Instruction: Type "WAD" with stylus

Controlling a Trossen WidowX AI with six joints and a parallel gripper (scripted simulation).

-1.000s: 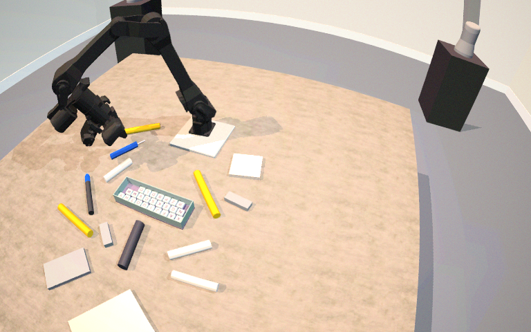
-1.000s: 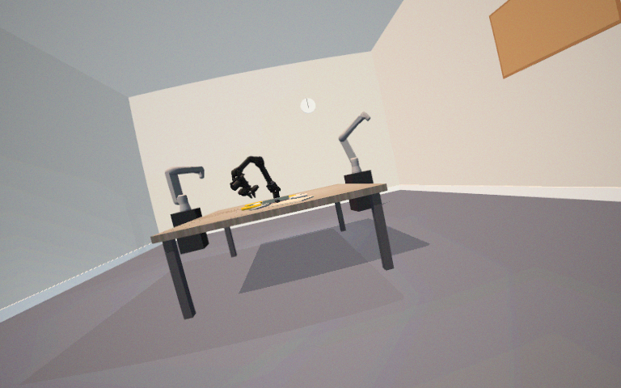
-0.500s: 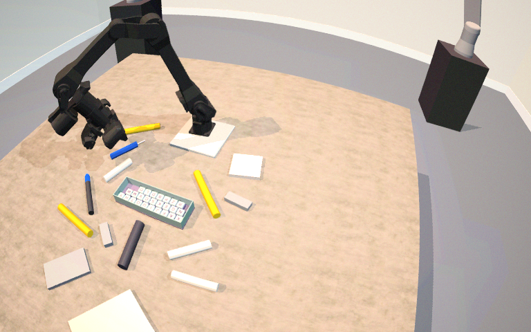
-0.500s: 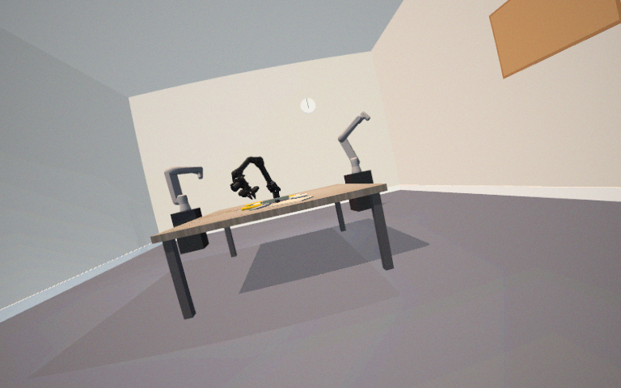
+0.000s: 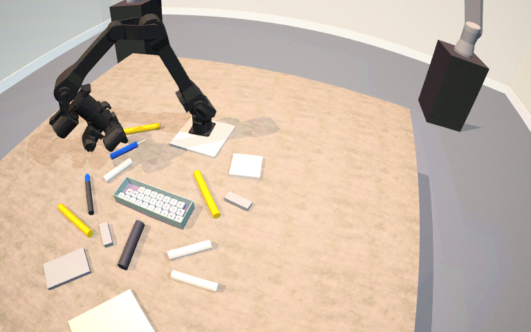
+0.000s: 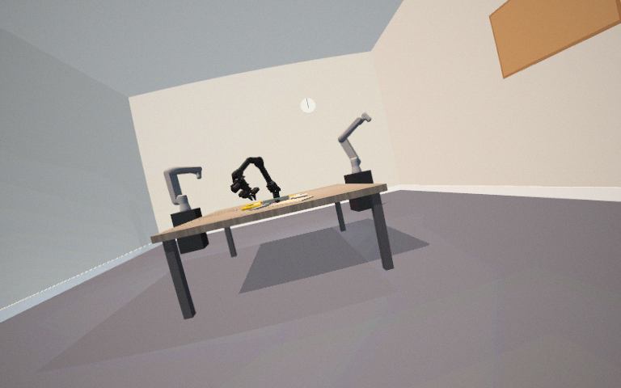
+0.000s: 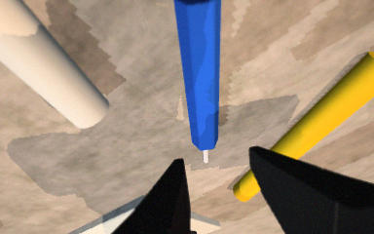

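The blue stylus is 4 cm below my gripper tip, 1 cm to the left of it and 1 cm behind it. From my gripper tip the other things lie so: W key (15 cm ahead, 9 cm to the left, 3 cm below); then yellow cylinder (8 cm behind, 3 cm below, 2 cm to the right).
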